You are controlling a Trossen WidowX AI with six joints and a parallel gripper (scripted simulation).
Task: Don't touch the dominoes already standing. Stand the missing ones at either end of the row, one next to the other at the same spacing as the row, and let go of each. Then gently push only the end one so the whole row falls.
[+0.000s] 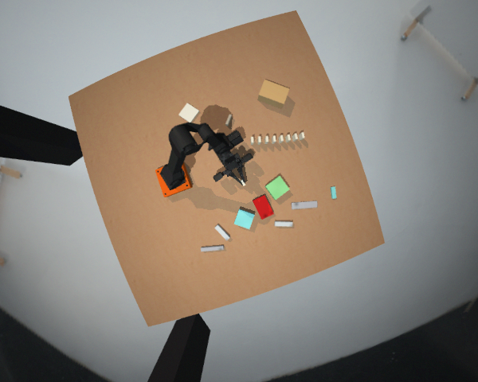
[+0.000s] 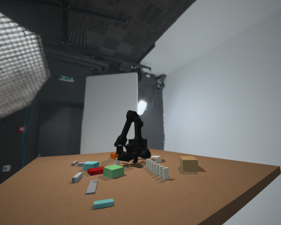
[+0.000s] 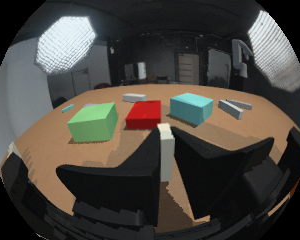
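Right now the red block is 130 mm to the right of my gripper tip, 40 mm below it and 30 mm ahead of it. The rest, counted from my gripper tip: green block: 120 mm ahead, 90 mm to the right, 30 mm below; cream tile: 420 mm to the left, 60 mm behind, 50 mm below; cyan block: 140 mm to the right, 70 mm behind, 30 mm below.
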